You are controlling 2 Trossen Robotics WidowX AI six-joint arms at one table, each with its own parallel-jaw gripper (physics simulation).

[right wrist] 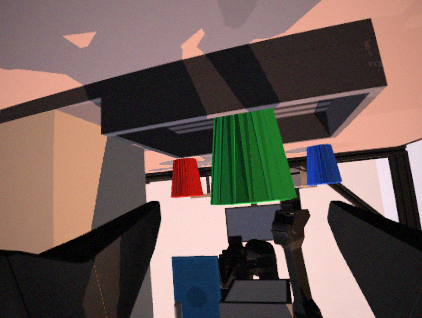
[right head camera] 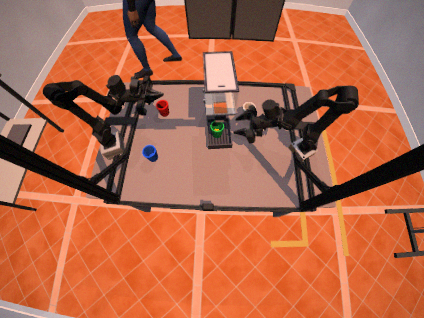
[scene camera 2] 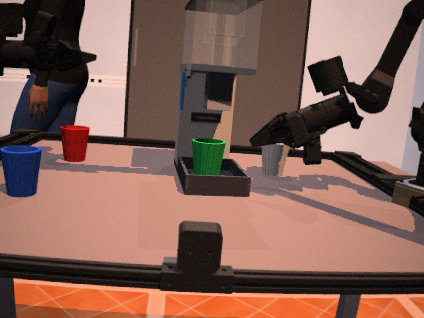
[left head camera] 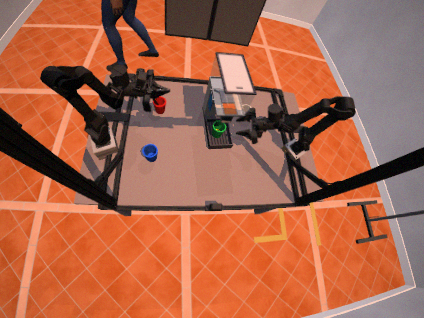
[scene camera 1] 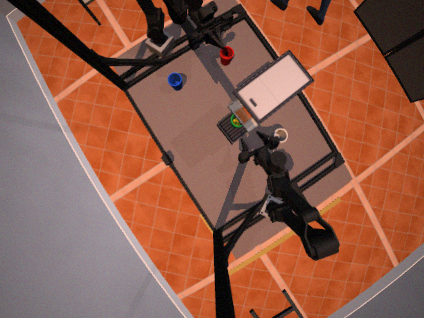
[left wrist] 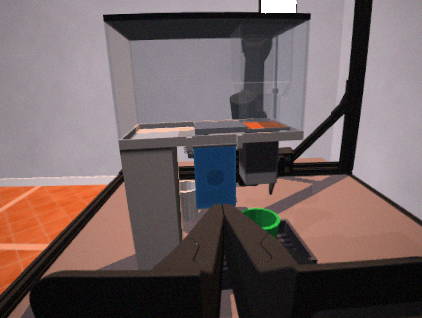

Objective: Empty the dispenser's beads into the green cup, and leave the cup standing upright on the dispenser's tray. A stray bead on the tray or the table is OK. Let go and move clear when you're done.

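Where they show: left gripper, between the fingertips: (right wrist: 224, 285) (right head camera: 163, 94) (scene camera 2: 96, 57) (left head camera: 170, 90) (scene camera 1: 223, 48) (left wrist: 221, 213); right gripper, between the fingertips: (right wrist: 244, 210) (right head camera: 234, 126) (scene camera 2: 250, 143) (left head camera: 235, 126) (scene camera 1: 248, 134) (left wrist: 249, 194); left arm's base, origin of its link: (right head camera: 109, 142) (left head camera: 102, 140) (scene camera 1: 159, 39); right arm's base, origin of its link: (right head camera: 304, 147) (left head camera: 296, 148) (scene camera 1: 273, 208).
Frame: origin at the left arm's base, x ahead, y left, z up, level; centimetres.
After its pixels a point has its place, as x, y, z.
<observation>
The green cup (left head camera: 219, 129) {54.4, -10.4, -4.0} (right head camera: 216, 129) (scene camera 1: 236, 120) (scene camera 2: 208, 157) {51.6, -14.1, -1.5} (left wrist: 261, 220) {54.5, -13.2, -0.7} (right wrist: 250, 160) {55.4, -12.7, -1.6} stands upright on the dispenser's tray (left head camera: 220, 143) {52.5, -16.9, -6.5} (scene camera 2: 217, 186) {51.3, -19.1, -5.8} (right wrist: 300, 65) {58.3, -17.2, -5.7}. Yellow beads show inside it in the overhead views. The dispenser (scene camera 2: 192, 120) {54.3, 0.9, 3.6} (left wrist: 150, 200) {52.4, 4.7, 7.9} has a clear hopper in which I make out no beads, and a blue side panel (left wrist: 215, 175) {49.7, -3.0, 10.8}. My right gripper (right head camera: 236, 124) {60.5, -14.2, 1.3} (scene camera 2: 251, 143) {60.5, -14.2, 1.3} (right wrist: 244, 210) {60.5, -14.2, 1.3} is open and empty, apart from the cup, just right of the tray. My left gripper (left head camera: 169, 90) {33.1, 3.8, 15.8} (scene camera 2: 95, 57) {33.1, 3.8, 15.8} (left wrist: 221, 213) {33.1, 3.8, 15.8} is shut and empty, left of the dispenser.
A red cup (left head camera: 160, 105) {31.2, 14.1, -5.4} (scene camera 2: 75, 143) {30.2, 9.5, -3.2} stands at the back left, near and below my left gripper. A blue cup (left head camera: 149, 152) {18.0, -10.4, -5.3} (scene camera 2: 21, 171) {18.3, -15.1, -3.1} stands at the left. A white cup (scene camera 1: 281, 135) {74.2, -3.8, -4.2} (scene camera 2: 273, 160) {71.2, -7.6, -3.9} stands behind my right gripper, right of the dispenser.
</observation>
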